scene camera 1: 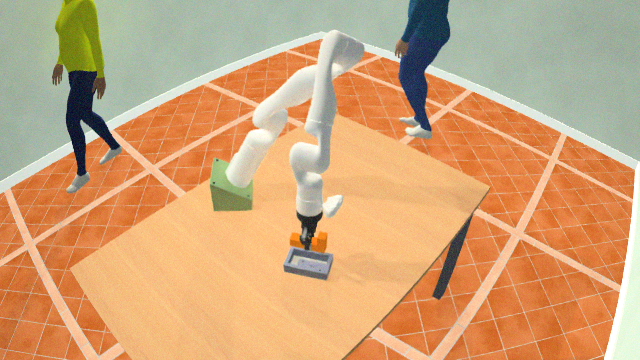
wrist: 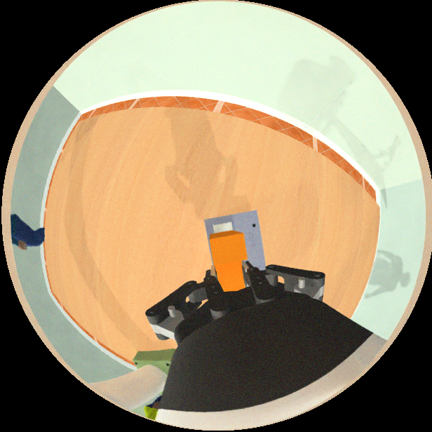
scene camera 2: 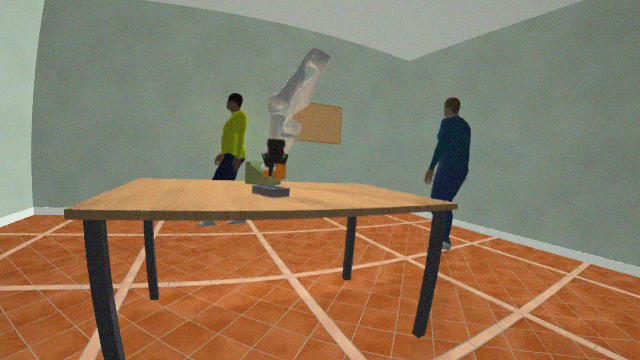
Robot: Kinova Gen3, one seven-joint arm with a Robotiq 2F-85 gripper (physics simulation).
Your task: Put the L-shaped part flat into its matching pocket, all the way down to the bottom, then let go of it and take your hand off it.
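Frame: origin at the arm's base, x ahead, y left, z up, level; centimetres.
Seen in the pictures: gripper, fingertip midpoint: (scene camera 1: 309, 245) (scene camera 2: 274, 177); arm's base, origin of the base link: (scene camera 1: 237, 178).
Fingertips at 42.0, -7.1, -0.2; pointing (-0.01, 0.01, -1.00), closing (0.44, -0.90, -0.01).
Offsets run from my fingertips to a thing's top centre, as dx, dy, dz. Level surfaces: height alone.
The orange L-shaped part {-0.3, -0.2, +5.7} (scene camera 1: 321, 242) (scene camera 2: 280, 171) (wrist: 228, 248) is between the fingers of my gripper (scene camera 1: 307, 245) (scene camera 2: 271, 174) (wrist: 227, 268), which is shut on it. The blue-grey block with the pocket {+1.4, -1.9, -3.9} (scene camera 1: 306, 273) (scene camera 2: 270, 191) (wrist: 256, 240) stands on the table. In scene camera 2 the part hangs above the block, with a gap between them. In scene camera 1 it shows behind the block's back rim, and the pocket's pale floor is visible. In the wrist view the part covers much of the pocket. The part's underside is hidden there.
The wooden table {dz -7.5} (scene camera 1: 200, 280) (scene camera 2: 175, 200) (wrist: 125, 200) carries the block. The green robot base (scene camera 1: 232, 198) (scene camera 2: 253, 173) (wrist: 154, 356) is at the table's rear edge. A person in yellow (scene camera 1: 80, 45) (scene camera 2: 234, 132) and a person in teal (scene camera 1: 431, 22) (scene camera 2: 455, 142) are beyond the table.
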